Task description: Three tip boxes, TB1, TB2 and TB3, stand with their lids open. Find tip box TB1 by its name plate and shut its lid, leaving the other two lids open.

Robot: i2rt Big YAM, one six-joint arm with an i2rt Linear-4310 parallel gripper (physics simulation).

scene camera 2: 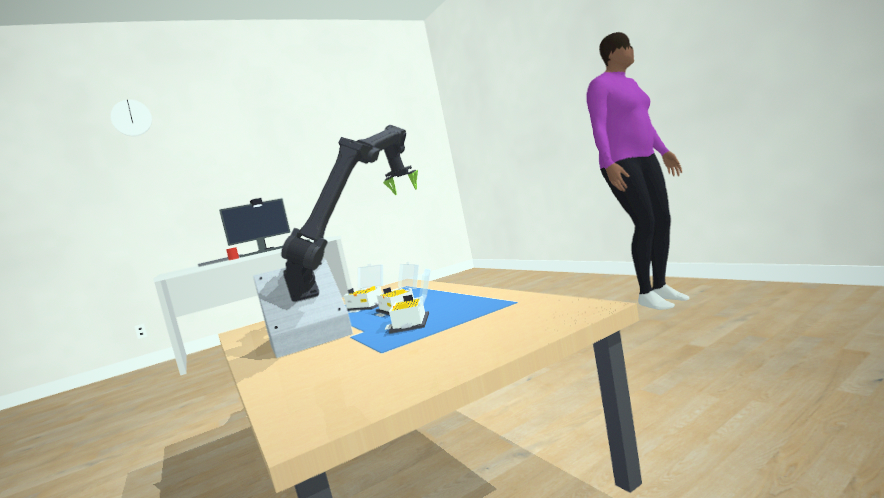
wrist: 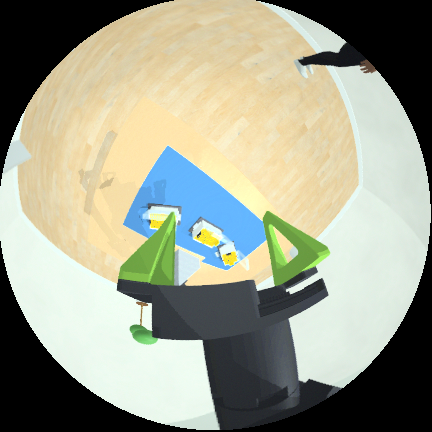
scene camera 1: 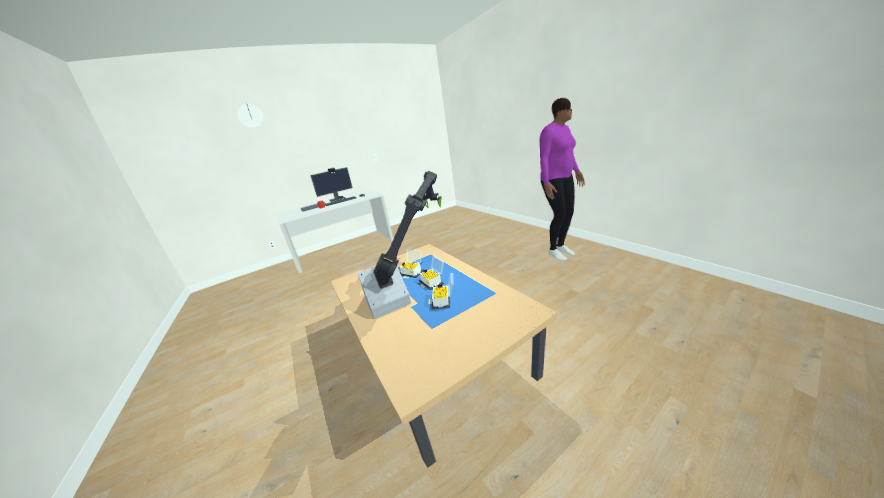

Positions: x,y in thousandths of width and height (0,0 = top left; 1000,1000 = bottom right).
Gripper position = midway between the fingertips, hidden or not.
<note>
In view: the gripper (wrist: 515,497), a tip box TB1 (scene camera 2: 471,638) and a mat (scene camera 2: 505,623).
The mat is seen too in the wrist view (wrist: 404,418) and in scene camera 1 (scene camera 1: 528,589).
</note>
